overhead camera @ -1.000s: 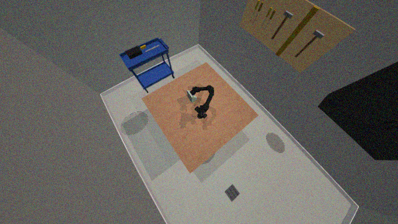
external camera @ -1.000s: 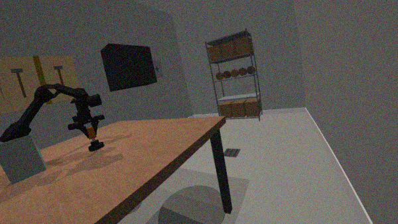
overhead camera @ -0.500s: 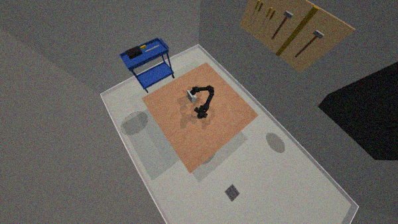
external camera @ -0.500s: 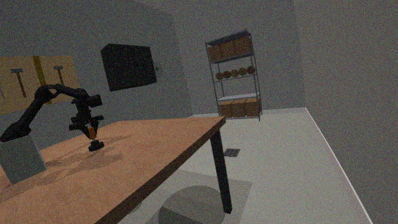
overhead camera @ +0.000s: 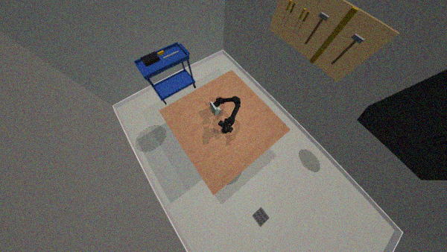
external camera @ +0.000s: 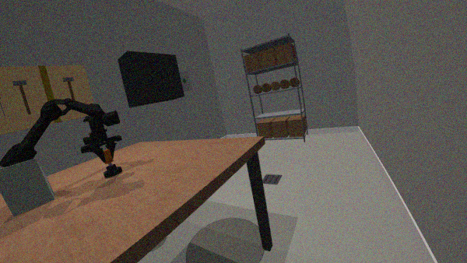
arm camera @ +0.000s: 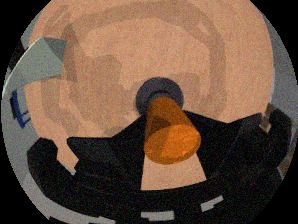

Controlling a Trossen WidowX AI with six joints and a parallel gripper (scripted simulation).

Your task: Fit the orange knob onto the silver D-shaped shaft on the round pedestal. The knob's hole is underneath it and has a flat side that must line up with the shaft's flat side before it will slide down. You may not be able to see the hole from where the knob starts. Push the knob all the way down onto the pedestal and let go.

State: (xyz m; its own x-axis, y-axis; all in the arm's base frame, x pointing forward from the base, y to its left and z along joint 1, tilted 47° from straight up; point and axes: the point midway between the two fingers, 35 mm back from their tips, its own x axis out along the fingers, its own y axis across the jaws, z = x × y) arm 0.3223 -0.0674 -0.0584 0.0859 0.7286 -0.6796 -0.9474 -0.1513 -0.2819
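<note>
Now: gripper tip 3 cm below the orange knob. From my gripper tip the other things lie so: dark round pedestal 4 cm below.
</note>
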